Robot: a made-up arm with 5 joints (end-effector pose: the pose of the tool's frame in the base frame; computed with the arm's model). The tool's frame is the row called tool.
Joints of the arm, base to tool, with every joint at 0 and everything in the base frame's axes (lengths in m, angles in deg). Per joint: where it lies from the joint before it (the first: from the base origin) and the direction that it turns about. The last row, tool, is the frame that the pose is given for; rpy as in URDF.
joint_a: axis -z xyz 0.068 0 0.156
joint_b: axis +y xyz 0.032 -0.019 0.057
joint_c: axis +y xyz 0.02 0 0.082
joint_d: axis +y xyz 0.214 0 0.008
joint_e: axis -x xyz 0.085 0.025 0
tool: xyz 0 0 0 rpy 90 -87.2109 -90
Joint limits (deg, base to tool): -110..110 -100..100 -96.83..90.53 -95..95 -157.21..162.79
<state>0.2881 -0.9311 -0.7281 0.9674 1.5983</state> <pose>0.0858 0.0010 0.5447 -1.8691 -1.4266 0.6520</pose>
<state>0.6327 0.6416 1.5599 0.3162 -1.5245</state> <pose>-0.0023 0.0590 0.0395 -0.5223 1.0276 -2.0083</pose>
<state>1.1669 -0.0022 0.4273 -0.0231 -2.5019</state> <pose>0.2025 -0.2995 0.1808 -0.9648 1.1647 2.1923</pose>
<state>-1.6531 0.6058 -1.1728 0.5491 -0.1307</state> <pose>0.0327 0.3546 0.3922 1.3575 -1.0418 1.1295</pose>
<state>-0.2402 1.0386 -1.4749 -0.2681 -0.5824</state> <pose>0.4242 0.0934 0.3901 0.9636 -2.0703 -0.2051</pose>
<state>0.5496 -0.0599 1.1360 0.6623 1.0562</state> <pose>0.1918 -0.0688 0.0277 0.1187 0.1204 0.4568</pose>
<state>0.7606 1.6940 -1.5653 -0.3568 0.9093</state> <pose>0.3670 -0.2762 0.1828 -1.3041 -1.2399 0.0715</pose>
